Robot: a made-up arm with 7 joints. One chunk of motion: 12 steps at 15 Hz.
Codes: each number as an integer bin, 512 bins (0 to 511) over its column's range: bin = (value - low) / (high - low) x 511, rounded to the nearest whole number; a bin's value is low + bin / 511 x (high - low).
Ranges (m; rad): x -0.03..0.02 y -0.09..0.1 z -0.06..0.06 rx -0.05..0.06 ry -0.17..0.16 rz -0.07..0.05
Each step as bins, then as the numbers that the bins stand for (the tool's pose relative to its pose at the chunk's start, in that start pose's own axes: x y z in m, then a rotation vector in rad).
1 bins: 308 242 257 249 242 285
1 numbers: 0.0001 0.0000 0.0004 0.0036 -0.0137 -0.0031
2 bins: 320 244 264 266 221 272
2 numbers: 0.0013 0.0007 0.0020 0.0073 -0.0273 -0.0061
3 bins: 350 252 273 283 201 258
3 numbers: 0.0042 0.0037 0.0041 0.0109 -0.0402 -0.0094
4 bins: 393 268 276 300 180 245
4 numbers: 0.0085 0.0096 0.0048 0.0146 -0.0538 -0.0125
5 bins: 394 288 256 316 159 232
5 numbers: 0.0086 0.0171 0.0001 0.0180 -0.0673 -0.0155
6 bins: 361 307 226 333 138 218
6 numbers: 0.0053 0.0241 -0.0069 0.0217 -0.0809 -0.0188
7 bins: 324 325 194 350 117 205
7 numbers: 0.0017 0.0308 -0.0144 0.0253 -0.0944 -0.0219
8 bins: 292 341 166 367 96 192
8 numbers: -0.0014 0.0368 -0.0210 0.0290 -0.1080 -0.0249
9 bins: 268 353 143 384 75 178
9 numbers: -0.0038 0.0413 -0.0264 0.0327 -0.1216 -0.0282
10 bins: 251 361 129 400 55 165
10 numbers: -0.0054 0.0442 -0.0297 0.0361 -0.1345 -0.0313
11 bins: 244 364 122 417 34 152
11 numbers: -0.0061 0.0453 -0.0314 0.0398 -0.1480 -0.0343
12 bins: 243 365 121 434 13 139
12 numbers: -0.0062 0.0457 -0.0316 0.0434 -0.1616 -0.0374
